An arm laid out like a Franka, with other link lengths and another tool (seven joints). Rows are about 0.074 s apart.
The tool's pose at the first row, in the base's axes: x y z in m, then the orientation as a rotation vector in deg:
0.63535 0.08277 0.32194 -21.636 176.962 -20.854
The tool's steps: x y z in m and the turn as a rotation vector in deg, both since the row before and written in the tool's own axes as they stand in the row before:
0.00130 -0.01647 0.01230 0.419 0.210 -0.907
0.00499 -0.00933 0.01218 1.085 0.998 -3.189
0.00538 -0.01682 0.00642 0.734 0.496 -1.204
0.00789 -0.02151 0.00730 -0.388 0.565 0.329
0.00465 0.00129 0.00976 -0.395 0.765 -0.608
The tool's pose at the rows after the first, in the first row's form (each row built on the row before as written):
0.63844 0.06411 0.31379 -23.028 176.965 -21.577
0.63639 0.05122 0.30430 27.636 -175.322 23.358
0.63654 0.03250 0.30266 29.299 -174.352 24.511
0.63619 0.00847 0.30187 28.580 -173.960 23.996
0.63145 0.00558 0.29251 29.188 -173.019 23.455

